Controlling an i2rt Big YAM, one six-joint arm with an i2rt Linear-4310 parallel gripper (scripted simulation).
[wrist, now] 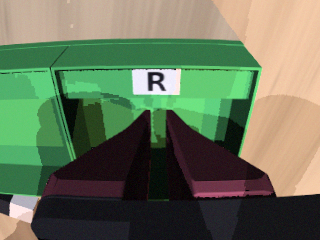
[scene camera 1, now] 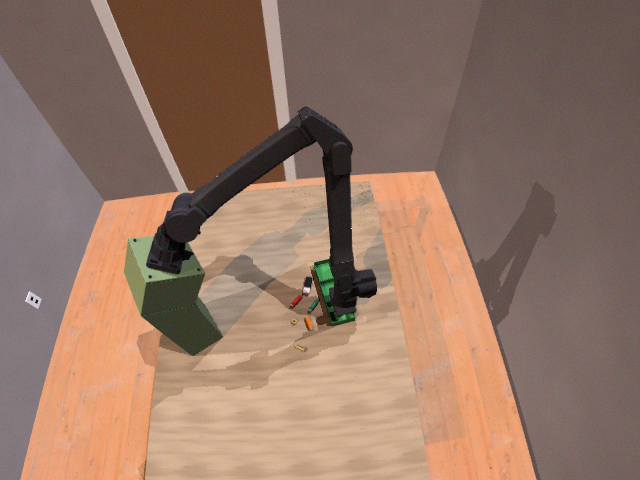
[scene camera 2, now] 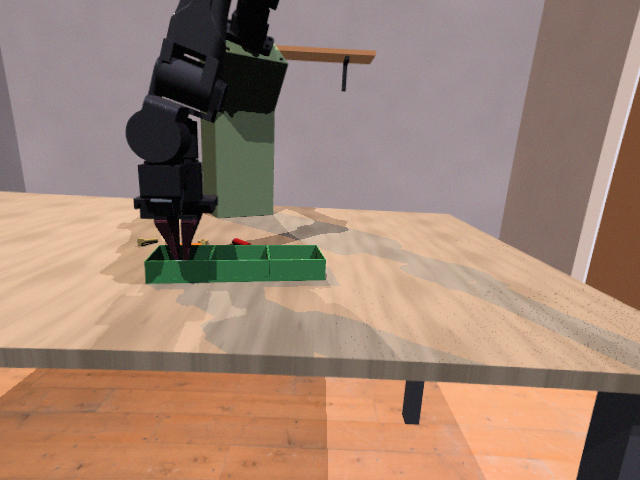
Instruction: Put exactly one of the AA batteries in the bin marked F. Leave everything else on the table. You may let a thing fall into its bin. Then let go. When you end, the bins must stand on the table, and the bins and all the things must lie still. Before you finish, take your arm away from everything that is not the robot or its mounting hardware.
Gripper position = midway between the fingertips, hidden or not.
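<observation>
My gripper (scene camera 2: 181,263) is visible, and the wrist view shows it too (wrist: 158,120). Also visible is a green three-compartment bin (scene camera 2: 239,263); the bin appears in the wrist view (wrist: 100,86) and in scene camera 1 (scene camera 1: 325,276) as well.
</observation>
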